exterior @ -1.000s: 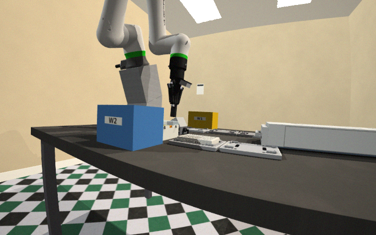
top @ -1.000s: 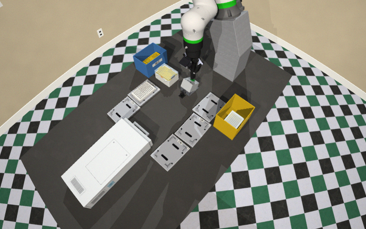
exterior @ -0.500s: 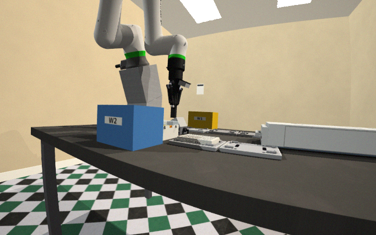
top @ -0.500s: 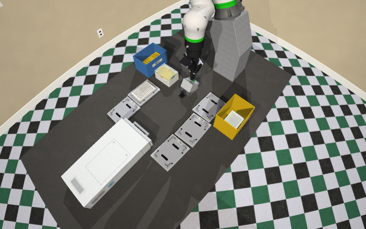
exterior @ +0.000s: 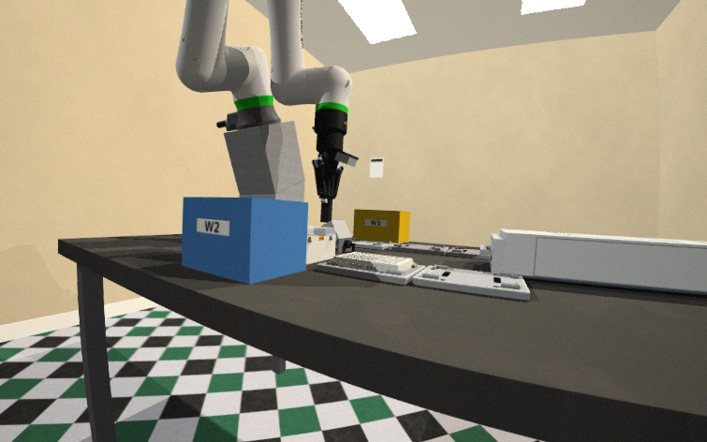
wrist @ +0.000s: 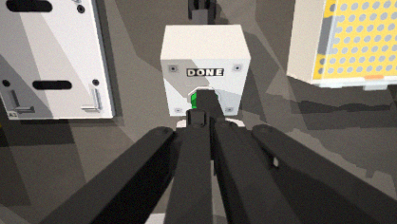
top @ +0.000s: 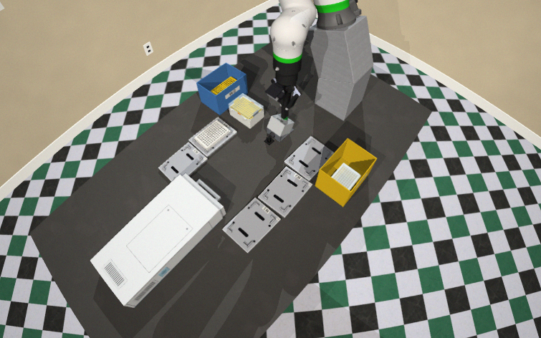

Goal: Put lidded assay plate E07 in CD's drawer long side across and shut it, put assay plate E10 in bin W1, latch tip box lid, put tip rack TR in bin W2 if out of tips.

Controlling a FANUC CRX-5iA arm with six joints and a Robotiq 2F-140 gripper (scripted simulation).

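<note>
My hand is 6 cm above the DONE key box and 2 cm short of it. Round my hand: white plate: 22 cm ahead, 19 cm to the right, 9 cm below; then tip box TB2: 16 cm to the right, 7 cm below, 5 cm ahead; then nest N3: 22 cm ahead, 19 cm to the left, 10 cm below.
</note>
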